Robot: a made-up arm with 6 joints. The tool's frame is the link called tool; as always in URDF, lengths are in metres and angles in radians. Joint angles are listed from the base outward. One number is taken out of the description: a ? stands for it. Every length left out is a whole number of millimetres.
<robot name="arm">
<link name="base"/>
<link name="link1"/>
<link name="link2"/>
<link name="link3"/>
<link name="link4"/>
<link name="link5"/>
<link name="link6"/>
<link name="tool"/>
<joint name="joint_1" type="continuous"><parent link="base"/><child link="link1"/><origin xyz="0.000 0.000 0.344"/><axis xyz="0 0 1"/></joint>
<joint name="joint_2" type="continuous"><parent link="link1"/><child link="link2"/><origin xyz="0.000 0.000 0.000"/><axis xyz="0 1 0"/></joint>
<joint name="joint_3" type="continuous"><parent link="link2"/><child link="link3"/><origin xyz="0.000 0.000 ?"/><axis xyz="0 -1 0"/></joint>
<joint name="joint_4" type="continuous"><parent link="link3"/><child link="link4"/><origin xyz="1.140 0.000 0.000"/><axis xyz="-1 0 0"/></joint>
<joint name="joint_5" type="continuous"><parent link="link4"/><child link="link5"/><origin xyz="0.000 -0.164 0.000"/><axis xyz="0 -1 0"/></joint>
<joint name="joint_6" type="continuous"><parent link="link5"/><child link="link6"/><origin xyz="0.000 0.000 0.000"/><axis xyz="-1 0 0"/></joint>
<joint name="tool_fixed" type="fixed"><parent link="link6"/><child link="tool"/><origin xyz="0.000 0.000 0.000"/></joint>
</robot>
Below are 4 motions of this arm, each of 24 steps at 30 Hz.
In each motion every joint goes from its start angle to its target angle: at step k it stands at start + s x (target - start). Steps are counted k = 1, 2, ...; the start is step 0. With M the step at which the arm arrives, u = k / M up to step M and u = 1 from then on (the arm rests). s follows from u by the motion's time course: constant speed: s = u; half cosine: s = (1 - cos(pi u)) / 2; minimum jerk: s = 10 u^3 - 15 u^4 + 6 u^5.
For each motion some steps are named. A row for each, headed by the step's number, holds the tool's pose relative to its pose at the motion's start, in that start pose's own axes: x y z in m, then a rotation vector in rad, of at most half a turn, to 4 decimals.
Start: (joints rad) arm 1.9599 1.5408 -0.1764 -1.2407 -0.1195 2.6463
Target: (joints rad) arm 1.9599 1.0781 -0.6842 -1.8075 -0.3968 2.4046
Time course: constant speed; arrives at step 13
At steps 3, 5, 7, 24:
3: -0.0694 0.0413 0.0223 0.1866 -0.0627 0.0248
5: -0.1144 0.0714 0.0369 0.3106 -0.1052 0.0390
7: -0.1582 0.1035 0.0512 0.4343 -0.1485 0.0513
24: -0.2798 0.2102 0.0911 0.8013 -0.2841 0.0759

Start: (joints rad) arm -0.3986 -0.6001 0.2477 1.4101 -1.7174 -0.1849
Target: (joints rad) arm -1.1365 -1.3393 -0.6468 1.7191 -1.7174 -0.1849
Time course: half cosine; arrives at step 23
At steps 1, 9, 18, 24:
1: 0.0009 -0.0004 -0.0021 0.0002 0.0016 -0.0044
9: 0.0512 -0.0032 -0.1624 0.0087 0.1169 -0.3108
18: 0.1137 0.0985 -0.4526 -0.0157 0.3320 -0.8146
24: 0.1317 0.1329 -0.5098 -0.0268 0.3789 -0.9132

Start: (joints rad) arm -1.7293 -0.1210 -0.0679 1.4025 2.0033 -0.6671
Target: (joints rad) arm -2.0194 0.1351 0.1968 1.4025 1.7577 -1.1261
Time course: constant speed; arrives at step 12
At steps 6, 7, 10, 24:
6: -0.1756 -0.0250 0.0222 0.2045 0.2009 -0.1743
7: -0.2059 -0.0267 0.0281 0.2378 0.2304 -0.2080
10: -0.2979 -0.0273 0.0498 0.3355 0.3116 -0.3169
24: -0.3598 -0.0238 0.0677 0.3986 0.3592 -0.3955

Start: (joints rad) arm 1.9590 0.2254 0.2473 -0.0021 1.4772 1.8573
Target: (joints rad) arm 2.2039 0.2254 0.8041 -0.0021 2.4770 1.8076
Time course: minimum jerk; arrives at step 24
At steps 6, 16, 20, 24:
6: 0.0654 -0.0134 0.0304 0.0306 0.0453 -0.1546
16: 0.4735 -0.2028 0.1801 0.2116 0.4265 -1.1546
20: 0.5657 -0.2742 0.1988 0.2419 0.5461 -1.4009
24: 0.5837 -0.2896 0.2014 0.2468 0.5716 -1.4506

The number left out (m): 0.691
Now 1 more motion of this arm.
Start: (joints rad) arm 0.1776 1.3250 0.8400 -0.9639 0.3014 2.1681
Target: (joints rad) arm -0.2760 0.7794 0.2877 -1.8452 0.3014 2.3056
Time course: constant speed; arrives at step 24
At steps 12, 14, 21, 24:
12: -0.0963 -0.1995 -0.2577 0.4288 0.3014 -0.0101
14: -0.1204 -0.2297 -0.2970 0.5022 0.3478 -0.0176
21: -0.2194 -0.3276 -0.4243 0.7631 0.4996 -0.0572
24: -0.2678 -0.3657 -0.4738 0.8766 0.5591 -0.0807

